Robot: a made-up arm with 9 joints. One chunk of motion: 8 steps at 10 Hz.
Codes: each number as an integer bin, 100 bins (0 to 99) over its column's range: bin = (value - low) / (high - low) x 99, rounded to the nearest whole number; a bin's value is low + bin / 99 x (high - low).
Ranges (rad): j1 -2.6..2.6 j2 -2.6..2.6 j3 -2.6..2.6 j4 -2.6..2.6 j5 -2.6..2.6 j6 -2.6..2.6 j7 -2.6..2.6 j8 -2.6..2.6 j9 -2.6..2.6
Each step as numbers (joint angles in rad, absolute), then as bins.
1 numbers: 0.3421 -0.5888 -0.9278 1.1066 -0.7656 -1.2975 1.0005 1.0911 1.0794
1 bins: 56 38 32 71 35 25 69 70 70
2 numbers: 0.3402 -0.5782 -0.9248 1.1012 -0.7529 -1.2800 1.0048 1.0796 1.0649
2 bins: 56 38 32 70 35 25 69 70 70
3 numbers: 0.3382 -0.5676 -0.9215 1.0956 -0.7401 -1.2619 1.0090 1.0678 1.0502
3 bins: 56 39 32 70 35 25 69 70 69
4 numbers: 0.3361 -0.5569 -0.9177 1.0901 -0.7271 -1.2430 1.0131 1.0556 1.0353
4 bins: 56 39 32 70 36 26 69 70 69
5 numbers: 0.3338 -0.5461 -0.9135 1.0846 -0.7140 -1.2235 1.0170 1.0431 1.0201
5 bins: 56 39 32 70 36 26 69 69 69
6 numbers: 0.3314 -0.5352 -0.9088 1.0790 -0.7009 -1.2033 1.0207 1.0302 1.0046
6 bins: 56 39 32 70 36 27 69 69 69
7 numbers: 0.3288 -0.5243 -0.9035 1.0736 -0.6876 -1.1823 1.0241 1.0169 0.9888
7 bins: 56 40 32 70 36 27 69 69 68
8 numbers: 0.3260 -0.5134 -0.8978 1.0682 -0.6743 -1.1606 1.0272 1.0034 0.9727
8 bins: 56 40 32 70 37 27 69 69 68
